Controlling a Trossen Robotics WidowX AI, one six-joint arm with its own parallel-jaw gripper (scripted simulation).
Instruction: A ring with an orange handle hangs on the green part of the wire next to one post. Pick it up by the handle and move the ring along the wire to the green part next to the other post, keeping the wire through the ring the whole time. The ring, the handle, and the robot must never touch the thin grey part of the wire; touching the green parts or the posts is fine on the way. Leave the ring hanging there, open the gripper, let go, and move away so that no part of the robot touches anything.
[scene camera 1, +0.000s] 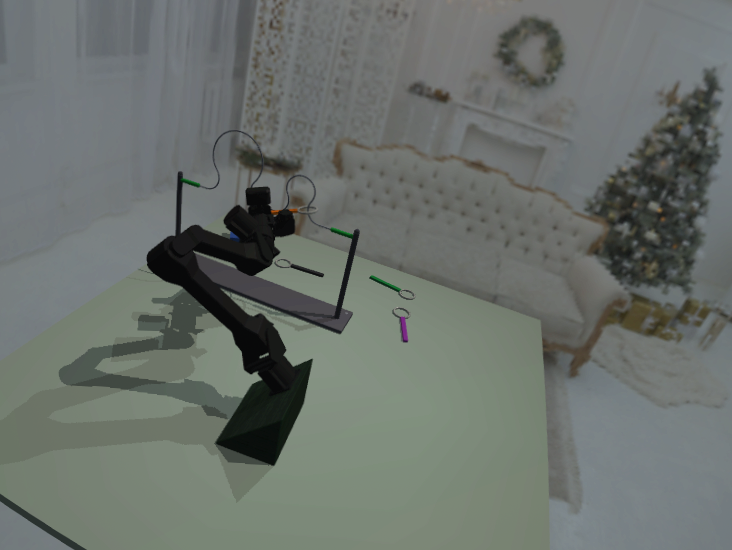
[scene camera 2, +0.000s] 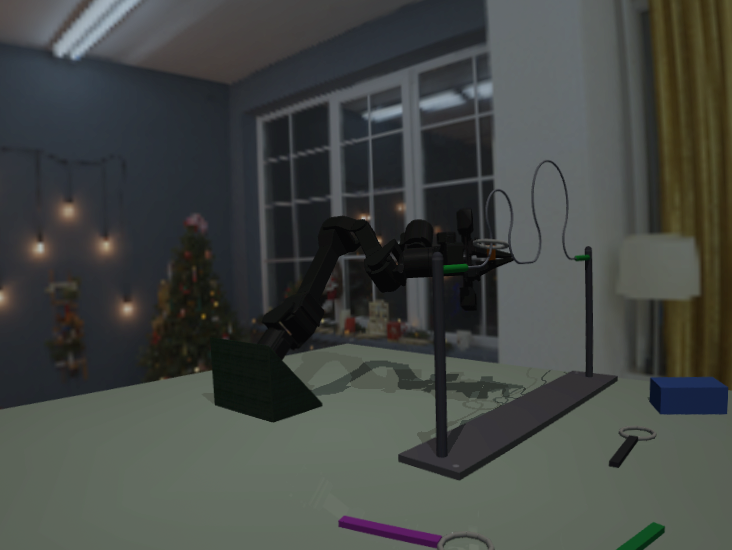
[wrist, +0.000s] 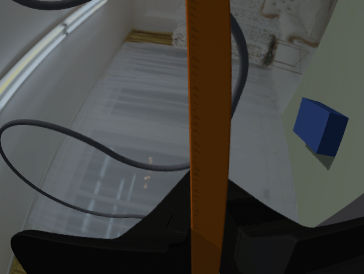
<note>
In view: my gripper (scene camera 2: 513, 257) and a blue block (scene camera 2: 669, 395).
My gripper is seen too in scene camera 1 (scene camera 1: 259, 207) and in the wrist view (wrist: 201, 178).
</note>
